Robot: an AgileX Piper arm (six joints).
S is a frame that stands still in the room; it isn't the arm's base.
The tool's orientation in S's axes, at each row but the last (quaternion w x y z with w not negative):
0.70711, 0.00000, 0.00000, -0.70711
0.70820, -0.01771, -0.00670, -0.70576
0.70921, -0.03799, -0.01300, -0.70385
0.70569, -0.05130, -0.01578, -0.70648
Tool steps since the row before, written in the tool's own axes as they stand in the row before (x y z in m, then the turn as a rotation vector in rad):
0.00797, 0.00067, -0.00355, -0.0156, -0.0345, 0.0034
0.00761, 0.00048, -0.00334, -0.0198, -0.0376, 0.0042
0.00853, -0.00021, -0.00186, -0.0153, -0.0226, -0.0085
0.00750, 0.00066, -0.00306, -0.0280, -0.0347, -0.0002
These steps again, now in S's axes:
0.00067, -0.00797, -0.00355, -0.0345, 0.0156, 0.0034
0.00046, -0.00772, -0.00308, -0.0376, 0.0198, 0.0041
-0.00020, -0.00864, -0.00123, -0.0230, 0.0145, -0.0088
0.00052, -0.00776, -0.00236, -0.0347, 0.0280, -0.0011

